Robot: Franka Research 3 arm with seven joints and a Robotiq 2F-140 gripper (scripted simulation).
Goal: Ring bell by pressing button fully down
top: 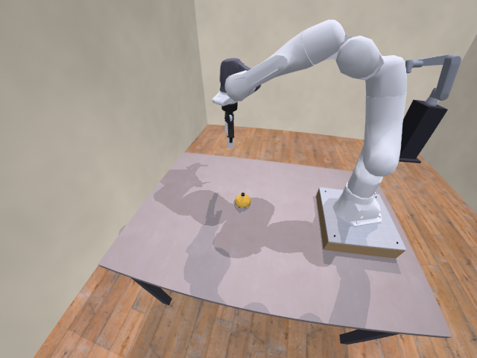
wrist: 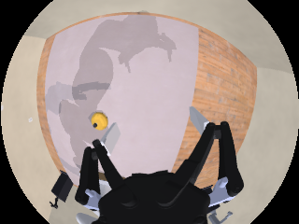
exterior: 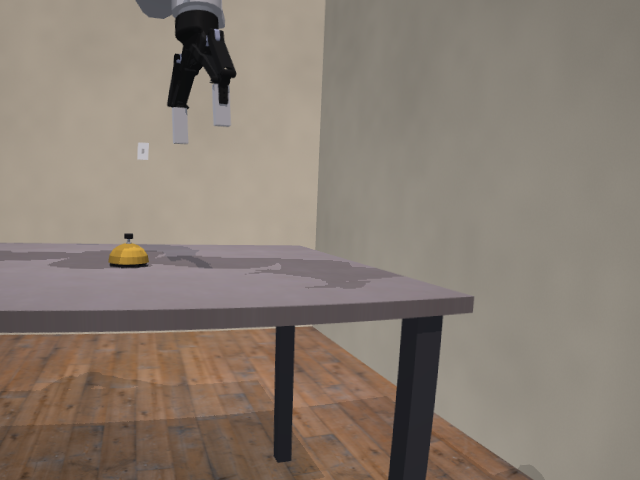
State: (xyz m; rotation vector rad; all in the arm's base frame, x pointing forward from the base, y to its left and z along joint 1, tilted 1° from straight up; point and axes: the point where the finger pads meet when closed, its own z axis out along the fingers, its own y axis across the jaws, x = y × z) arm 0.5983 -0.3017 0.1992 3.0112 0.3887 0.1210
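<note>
Right now my hand is 90 mm past the black button, 220 mm to the right of it and 200 mm above it. From my hand the other things lie so: yellow dome bell: 90 mm behind, 220 mm to the left, 220 mm below.
</note>
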